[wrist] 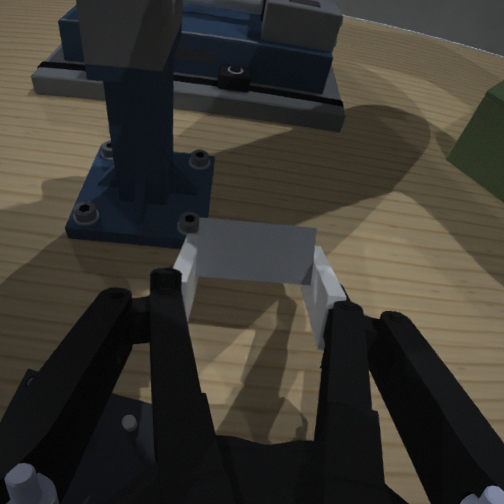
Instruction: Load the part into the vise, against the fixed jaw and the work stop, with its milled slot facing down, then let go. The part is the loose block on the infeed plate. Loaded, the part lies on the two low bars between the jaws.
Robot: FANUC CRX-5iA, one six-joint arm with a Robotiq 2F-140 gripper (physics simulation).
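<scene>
My gripper (254, 280) is shut on the part (254, 250), a plain grey block held between the two white finger pads. The part hangs above the wooden table. The face I see is flat; no slot shows from here. The blue vise (210, 55) stands farther ahead at the top of the view on a grey base plate (190, 97), with a grey jaw (300, 22) at its top right. The space between its jaws is hidden.
A blue post (140, 135) on a bolted blue foot (140, 210) stands just ahead and left of the part, carrying a grey block (127, 30) at its top. A green block (480, 140) sits at the right edge.
</scene>
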